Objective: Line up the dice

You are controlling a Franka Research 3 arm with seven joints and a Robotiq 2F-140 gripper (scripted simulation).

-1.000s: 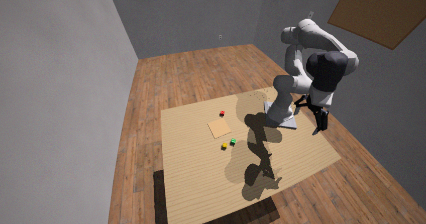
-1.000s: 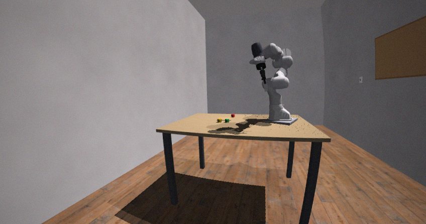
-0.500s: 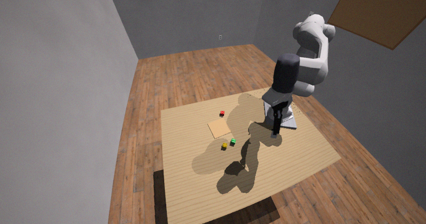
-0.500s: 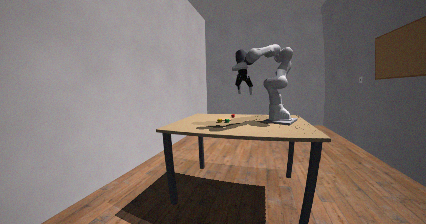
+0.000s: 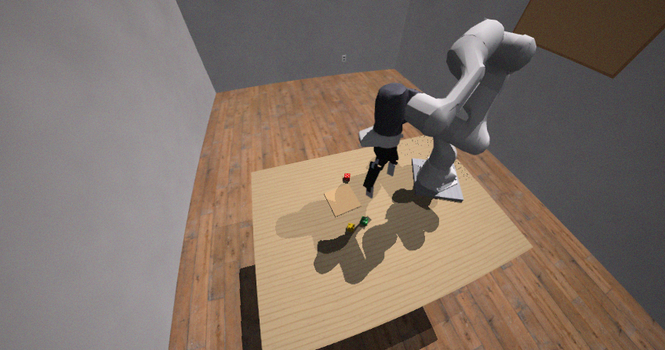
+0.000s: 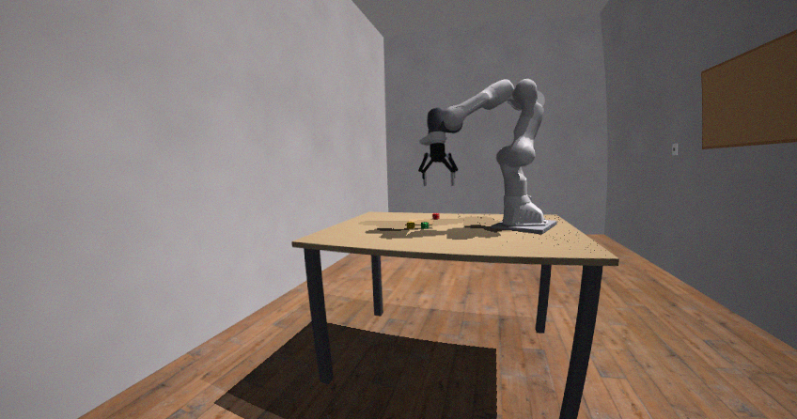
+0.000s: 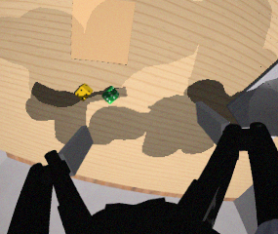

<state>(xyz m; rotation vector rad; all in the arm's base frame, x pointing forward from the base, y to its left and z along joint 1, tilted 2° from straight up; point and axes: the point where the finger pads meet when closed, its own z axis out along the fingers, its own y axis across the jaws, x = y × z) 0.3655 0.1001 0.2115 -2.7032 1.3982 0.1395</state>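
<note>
The red die is 80 mm ahead of my hand, 190 mm to the right of it and 200 mm below it. Round my hand: yellow die: 130 mm ahead, 80 mm to the left, 200 mm below; then green die: 60 mm ahead, 60 mm to the left, 200 mm below; then tan mat: 130 mm ahead, 70 mm to the right, 210 mm below.
</note>
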